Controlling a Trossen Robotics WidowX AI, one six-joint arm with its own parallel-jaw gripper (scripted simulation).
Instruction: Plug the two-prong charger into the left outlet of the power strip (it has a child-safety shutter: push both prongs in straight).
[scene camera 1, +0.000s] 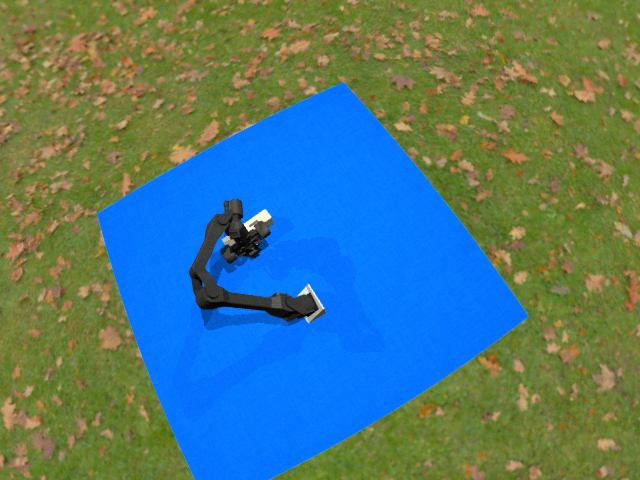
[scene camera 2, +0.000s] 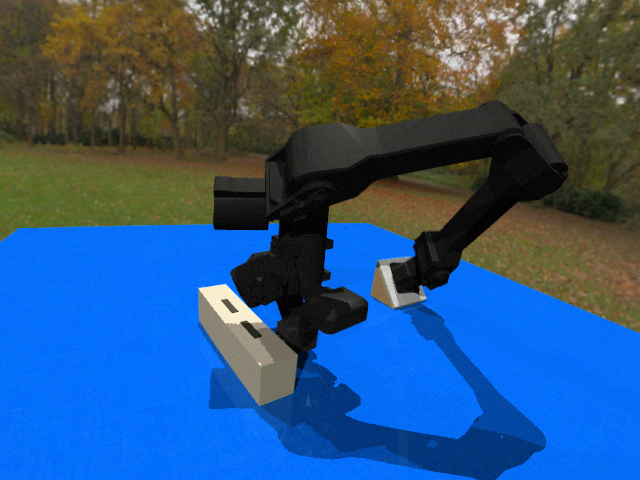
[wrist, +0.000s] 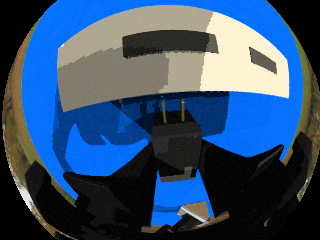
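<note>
A black two-prong charger (scene camera 2: 287, 329) is being carried by my gripper (scene camera 2: 297, 339). In the wrist view I see the charger (wrist: 176, 138) again, along with the gripper (wrist: 174, 142) that carries it. Scene camera 1 shows me my gripper (scene camera 1: 252, 251) too.
</note>
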